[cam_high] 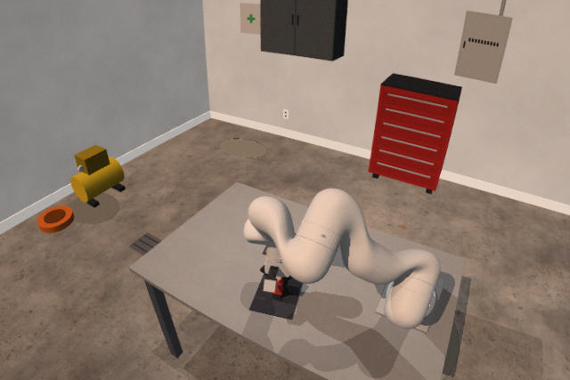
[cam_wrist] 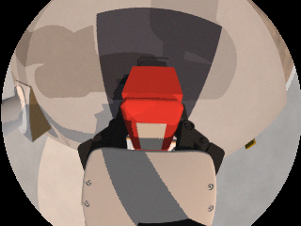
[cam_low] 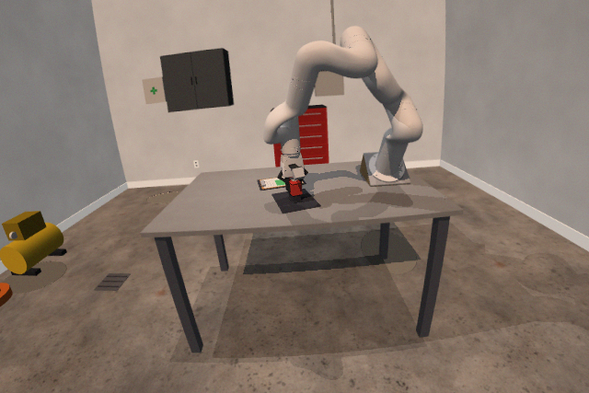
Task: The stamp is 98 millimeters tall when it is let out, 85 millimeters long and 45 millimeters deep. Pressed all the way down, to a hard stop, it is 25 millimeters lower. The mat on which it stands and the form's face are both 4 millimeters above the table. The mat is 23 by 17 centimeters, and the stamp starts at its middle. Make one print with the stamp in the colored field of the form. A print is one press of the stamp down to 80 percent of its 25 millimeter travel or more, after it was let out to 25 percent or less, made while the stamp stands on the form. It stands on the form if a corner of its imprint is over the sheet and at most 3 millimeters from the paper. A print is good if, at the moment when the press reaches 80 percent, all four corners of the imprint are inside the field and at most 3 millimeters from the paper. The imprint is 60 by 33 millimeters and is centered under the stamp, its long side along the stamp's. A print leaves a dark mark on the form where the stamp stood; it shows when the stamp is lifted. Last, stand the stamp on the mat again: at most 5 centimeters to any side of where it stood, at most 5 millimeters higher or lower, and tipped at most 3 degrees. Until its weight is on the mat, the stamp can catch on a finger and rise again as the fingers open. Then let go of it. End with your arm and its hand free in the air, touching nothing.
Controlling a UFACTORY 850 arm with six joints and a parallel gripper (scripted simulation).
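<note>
The form lies 120 mm ahead of my hand, 250 mm to the right of it and 60 mm below it. Round my hand: dark mat 70 mm below; red stamp 20 mm below.
</note>
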